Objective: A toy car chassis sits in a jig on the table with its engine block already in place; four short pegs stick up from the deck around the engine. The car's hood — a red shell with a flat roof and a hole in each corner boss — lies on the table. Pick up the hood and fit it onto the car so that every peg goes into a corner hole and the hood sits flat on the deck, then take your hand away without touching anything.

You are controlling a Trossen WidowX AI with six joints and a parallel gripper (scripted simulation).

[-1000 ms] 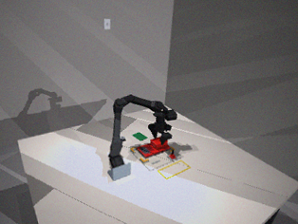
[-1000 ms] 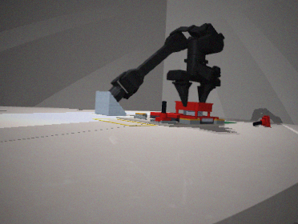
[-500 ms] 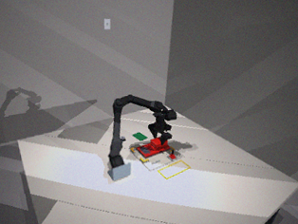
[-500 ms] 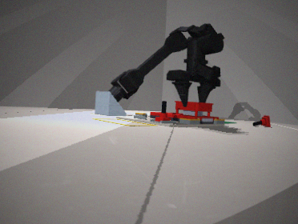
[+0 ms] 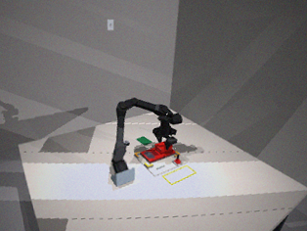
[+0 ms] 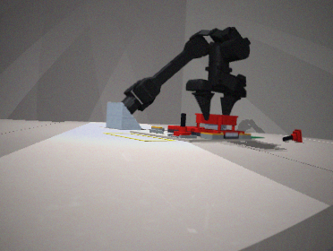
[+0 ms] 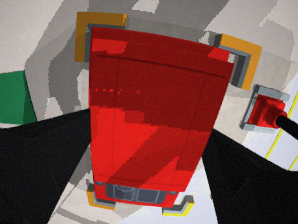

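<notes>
Right now my gripper tip is 1 cm below the hood. Also, from my gripper tip: engine block 2 cm below, 1 cm to the left; green patch 19 cm to the left, 5 cm below, 2 cm behind.
</notes>
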